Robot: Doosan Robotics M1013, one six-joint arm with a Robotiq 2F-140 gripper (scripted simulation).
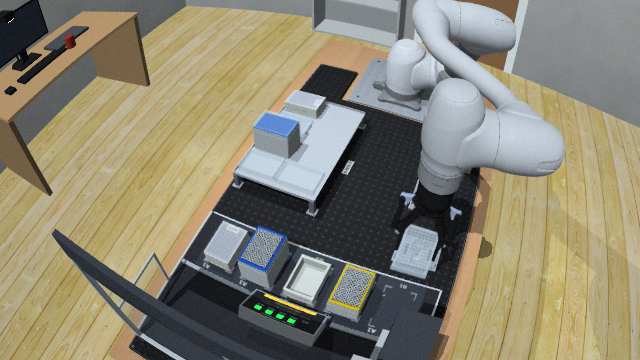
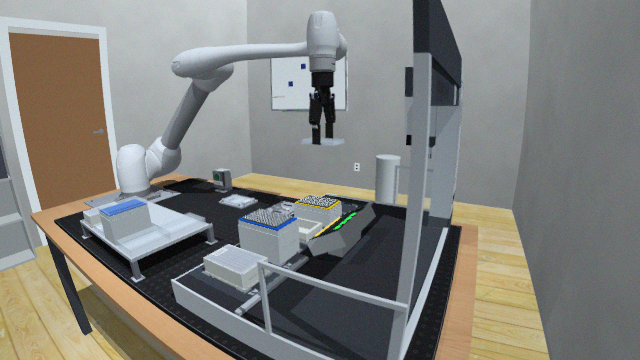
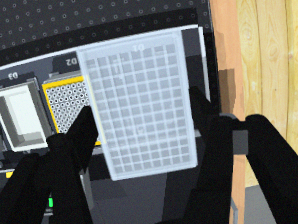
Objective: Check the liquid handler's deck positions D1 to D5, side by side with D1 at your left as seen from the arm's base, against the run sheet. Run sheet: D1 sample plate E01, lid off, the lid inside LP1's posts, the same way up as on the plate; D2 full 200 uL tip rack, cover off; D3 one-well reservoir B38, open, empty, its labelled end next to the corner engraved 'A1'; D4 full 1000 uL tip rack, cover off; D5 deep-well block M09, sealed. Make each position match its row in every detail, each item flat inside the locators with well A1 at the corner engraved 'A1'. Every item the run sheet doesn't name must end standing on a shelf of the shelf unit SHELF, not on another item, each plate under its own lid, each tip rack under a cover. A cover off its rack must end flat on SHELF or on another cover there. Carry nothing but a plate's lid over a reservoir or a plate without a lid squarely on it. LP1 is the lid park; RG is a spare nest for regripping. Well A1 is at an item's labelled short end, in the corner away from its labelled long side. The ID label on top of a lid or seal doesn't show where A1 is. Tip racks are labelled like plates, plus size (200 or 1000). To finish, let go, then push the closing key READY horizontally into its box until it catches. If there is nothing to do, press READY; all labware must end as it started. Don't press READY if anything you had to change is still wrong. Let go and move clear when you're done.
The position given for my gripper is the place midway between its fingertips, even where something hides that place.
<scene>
My gripper shows in image 1 (pixel 416 251), in image 2 (pixel 323 142) and in image 3 (pixel 142 110). A yellow-rimmed tip rack shows in image 1 (pixel 354 285), in image 2 and in image 3. A white deep-well block shows in image 1 and in image 2; in image 3 it is out of frame. One and the same spot on the yellow-rimmed tip rack: (image 3: pixel 66 95) is (image 2: pixel 307 198). The same spot on the white deep-well block: (image 2: pixel 237 267) is (image 1: pixel 212 247).
</scene>
